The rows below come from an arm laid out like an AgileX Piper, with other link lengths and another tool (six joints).
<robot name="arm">
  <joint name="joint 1" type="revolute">
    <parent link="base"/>
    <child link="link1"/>
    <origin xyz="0 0 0.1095"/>
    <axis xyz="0 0 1"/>
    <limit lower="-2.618" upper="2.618"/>
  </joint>
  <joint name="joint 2" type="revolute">
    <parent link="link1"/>
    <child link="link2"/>
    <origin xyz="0 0 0"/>
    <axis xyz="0 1 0"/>
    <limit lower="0" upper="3.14"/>
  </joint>
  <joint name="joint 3" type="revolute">
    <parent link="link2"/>
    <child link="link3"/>
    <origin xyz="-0.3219 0 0.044"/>
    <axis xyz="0 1 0"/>
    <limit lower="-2.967" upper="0"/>
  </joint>
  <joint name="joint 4" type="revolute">
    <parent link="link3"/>
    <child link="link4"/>
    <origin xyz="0.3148 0 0.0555"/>
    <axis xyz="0.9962 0 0.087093"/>
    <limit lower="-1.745" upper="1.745"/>
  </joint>
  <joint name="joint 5" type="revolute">
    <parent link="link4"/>
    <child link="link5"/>
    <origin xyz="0 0 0"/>
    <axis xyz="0 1 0"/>
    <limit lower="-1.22" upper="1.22"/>
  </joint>
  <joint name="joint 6" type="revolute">
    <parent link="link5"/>
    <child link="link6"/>
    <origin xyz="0.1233 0 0.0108"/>
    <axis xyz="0.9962 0 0.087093"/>
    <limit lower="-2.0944" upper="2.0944"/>
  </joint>
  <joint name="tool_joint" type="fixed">
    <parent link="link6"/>
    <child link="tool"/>
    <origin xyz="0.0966 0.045 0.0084" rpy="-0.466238 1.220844 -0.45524"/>
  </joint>
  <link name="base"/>
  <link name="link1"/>
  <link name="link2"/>
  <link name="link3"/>
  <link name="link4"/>
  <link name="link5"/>
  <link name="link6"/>
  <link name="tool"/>
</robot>
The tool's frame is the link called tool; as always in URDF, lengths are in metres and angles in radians.
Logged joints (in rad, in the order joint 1, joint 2, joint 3, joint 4, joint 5, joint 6), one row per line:
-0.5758 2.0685 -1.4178 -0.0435 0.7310 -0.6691
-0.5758 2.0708 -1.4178 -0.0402 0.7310 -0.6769
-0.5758 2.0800 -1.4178 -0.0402 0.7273 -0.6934
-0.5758 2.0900 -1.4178 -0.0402 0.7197 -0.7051
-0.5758 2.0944 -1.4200 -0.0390 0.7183 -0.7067
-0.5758 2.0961 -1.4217 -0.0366 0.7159 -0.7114
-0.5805 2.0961 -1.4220 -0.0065 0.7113 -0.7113
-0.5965 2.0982 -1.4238 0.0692 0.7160 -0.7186
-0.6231 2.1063 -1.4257 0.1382 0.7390 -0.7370
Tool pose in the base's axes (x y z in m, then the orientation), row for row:
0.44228 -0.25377 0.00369 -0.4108 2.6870 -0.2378
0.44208 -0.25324 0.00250 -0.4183 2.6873 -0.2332
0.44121 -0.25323 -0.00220 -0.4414 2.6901 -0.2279
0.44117 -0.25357 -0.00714 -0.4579 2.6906 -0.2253
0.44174 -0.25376 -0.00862 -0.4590 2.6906 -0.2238
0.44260 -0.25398 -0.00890 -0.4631 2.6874 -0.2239
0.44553 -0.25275 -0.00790 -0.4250 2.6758 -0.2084
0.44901 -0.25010 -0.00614 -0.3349 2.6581 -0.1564
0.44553 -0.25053 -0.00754 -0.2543 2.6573 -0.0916
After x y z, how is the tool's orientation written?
As a rotation vector, in radians.
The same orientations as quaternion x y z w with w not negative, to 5 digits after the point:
-0.14735 0.96383 -0.08530 0.20503
-0.15000 0.96368 -0.08363 0.20452
-0.15804 0.96318 -0.08160 0.20161
-0.16382 0.96260 -0.08060 0.20015
-0.16421 0.96259 -0.08007 0.20012
-0.16578 0.96206 -0.08015 0.20132
-0.15290 0.96264 -0.07497 0.21054
-0.12153 0.96462 -0.05676 0.22696
-0.09258 0.96745 -0.03335 0.23313

